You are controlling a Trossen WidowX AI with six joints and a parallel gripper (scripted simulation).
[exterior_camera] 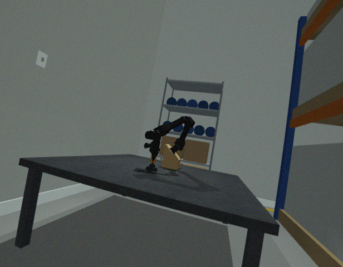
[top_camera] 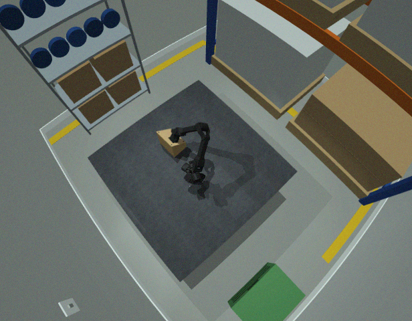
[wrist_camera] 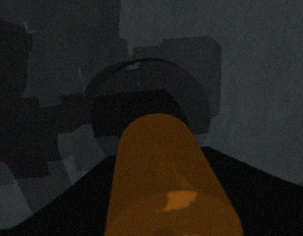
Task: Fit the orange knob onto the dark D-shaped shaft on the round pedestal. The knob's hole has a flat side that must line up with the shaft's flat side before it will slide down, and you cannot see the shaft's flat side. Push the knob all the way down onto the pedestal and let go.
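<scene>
Now: the orange knob 2 cm above my gripper tip. The rest, counted from my gripper tip: dark round pedestal: 4 cm below.
</scene>
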